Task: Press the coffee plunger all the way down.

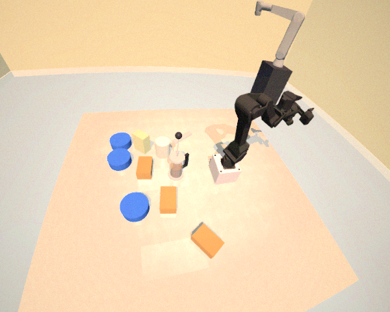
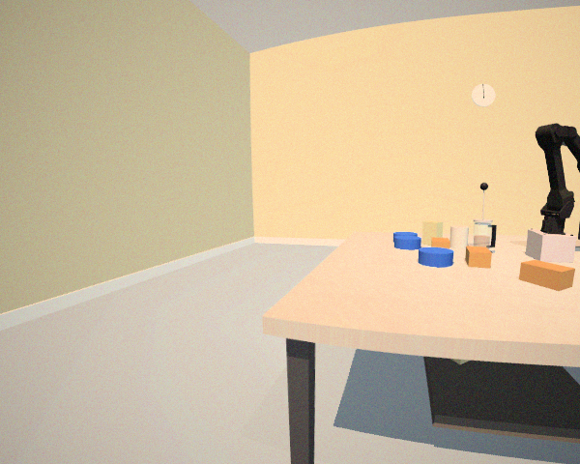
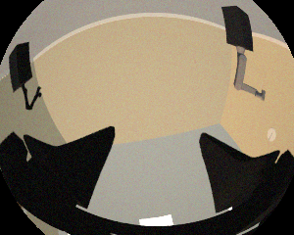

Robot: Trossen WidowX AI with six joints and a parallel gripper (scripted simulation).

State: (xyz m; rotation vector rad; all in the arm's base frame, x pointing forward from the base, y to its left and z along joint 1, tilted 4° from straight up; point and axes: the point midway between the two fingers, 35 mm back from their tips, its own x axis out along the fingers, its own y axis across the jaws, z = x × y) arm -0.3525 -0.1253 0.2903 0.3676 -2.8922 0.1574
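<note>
Now: gripper tip 63 cm short of the glass coffee press, 27 cm above it and 8 cm to the right of it. From my gripper tip the other things lie so: white cylinder 70 cm ahead, 35 cm below, 6 cm to the right.
</note>
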